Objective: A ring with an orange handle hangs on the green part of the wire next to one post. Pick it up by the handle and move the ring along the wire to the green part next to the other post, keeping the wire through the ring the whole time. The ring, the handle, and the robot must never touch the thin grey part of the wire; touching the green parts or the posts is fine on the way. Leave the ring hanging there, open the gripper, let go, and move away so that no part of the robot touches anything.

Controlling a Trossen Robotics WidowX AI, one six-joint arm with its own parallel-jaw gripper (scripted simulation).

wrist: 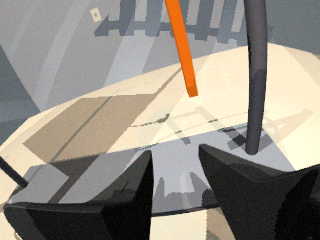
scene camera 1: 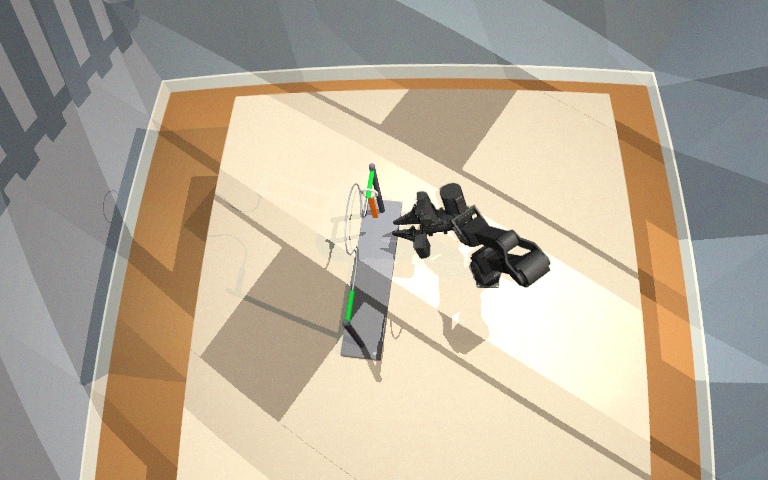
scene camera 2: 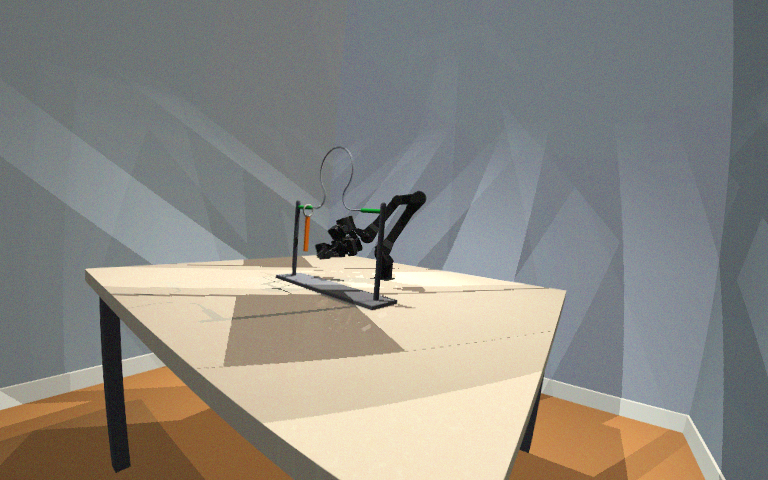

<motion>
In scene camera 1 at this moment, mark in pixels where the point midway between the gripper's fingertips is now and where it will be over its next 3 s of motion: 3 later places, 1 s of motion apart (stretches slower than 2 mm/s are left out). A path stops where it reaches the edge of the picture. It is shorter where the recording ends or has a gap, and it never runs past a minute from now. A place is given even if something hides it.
My gripper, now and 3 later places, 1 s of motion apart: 392,228; 388,214; 373,212; 361,213
</motion>
